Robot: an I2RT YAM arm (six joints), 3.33 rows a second.
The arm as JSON. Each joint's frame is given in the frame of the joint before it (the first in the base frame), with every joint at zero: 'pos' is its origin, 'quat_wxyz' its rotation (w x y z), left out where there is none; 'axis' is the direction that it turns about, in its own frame. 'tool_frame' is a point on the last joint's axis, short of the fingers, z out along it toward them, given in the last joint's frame.
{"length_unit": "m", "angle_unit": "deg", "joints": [
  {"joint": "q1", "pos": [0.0, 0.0, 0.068], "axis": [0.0, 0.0, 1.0]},
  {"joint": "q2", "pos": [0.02, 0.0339, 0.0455], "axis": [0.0, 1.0, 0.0]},
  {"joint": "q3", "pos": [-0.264, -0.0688, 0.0], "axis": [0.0, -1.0, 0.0]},
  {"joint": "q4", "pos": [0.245, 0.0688, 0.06], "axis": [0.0, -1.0, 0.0]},
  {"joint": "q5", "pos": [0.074, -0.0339, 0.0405], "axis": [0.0, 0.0, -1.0]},
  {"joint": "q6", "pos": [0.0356, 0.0, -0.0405], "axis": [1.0, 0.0, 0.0]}
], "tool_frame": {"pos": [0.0, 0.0, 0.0], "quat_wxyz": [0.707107, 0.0, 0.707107, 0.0]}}
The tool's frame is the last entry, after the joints.
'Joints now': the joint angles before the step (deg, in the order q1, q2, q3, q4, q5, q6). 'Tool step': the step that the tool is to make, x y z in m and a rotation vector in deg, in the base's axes. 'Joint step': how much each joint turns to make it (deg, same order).
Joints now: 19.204, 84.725, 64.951, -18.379, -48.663, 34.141
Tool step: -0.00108, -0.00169, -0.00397, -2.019, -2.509, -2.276
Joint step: 0.044, -0.726, -1.618, 1.802, 3.507, -1.088
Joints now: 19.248, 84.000, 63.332, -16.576, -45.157, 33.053
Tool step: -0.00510, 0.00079, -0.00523, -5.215, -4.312, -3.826
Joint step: 1.092, -1.459, -2.176, 1.146, 7.761, -2.822
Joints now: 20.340, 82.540, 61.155, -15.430, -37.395, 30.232
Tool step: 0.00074, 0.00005, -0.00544, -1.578, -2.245, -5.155
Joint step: 0.508, -0.509, -2.265, 4.297, 5.926, 1.754
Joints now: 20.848, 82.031, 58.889, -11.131, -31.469, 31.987
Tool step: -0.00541, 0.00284, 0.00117, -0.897, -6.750, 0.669
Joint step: 1.034, -1.714, -2.669, 5.388, 2.057, -3.013
